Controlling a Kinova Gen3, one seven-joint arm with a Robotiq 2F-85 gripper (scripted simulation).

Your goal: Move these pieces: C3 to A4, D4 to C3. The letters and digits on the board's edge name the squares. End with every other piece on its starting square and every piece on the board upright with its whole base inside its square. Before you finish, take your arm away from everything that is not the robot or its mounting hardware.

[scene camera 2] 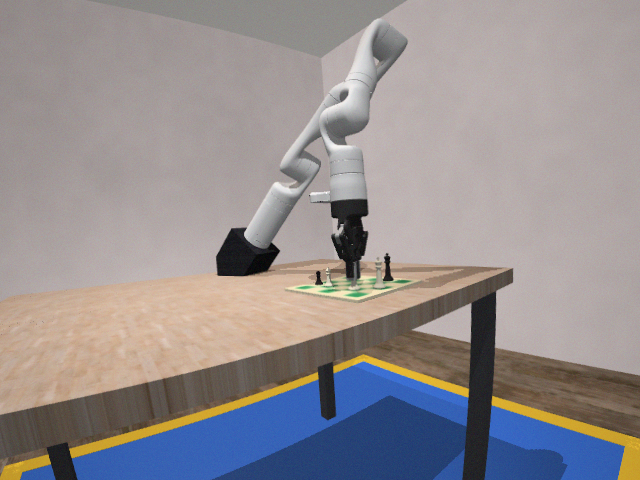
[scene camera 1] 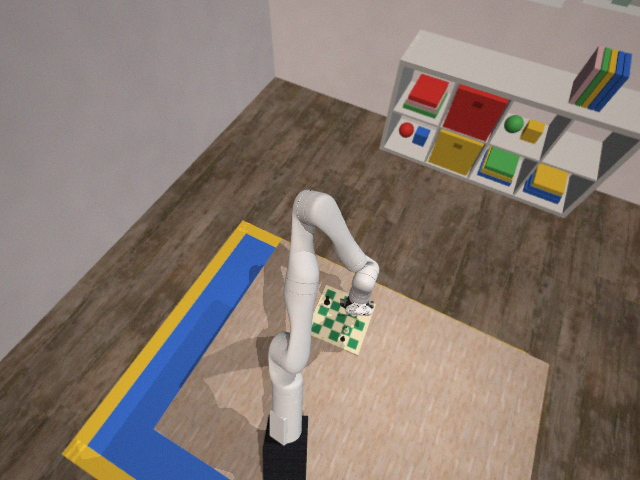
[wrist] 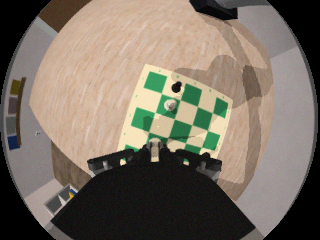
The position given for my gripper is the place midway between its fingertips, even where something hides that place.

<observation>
In view: my gripper (scene camera 2: pixel 353 279) and a green-and-cream chessboard (scene camera 1: pixel 329 321).
The green-and-cream chessboard shows as well in scene camera 2 (scene camera 2: pixel 339 291) and in the wrist view (wrist: pixel 198 123). My gripper shows as well in the wrist view (wrist: pixel 155 147).
</observation>
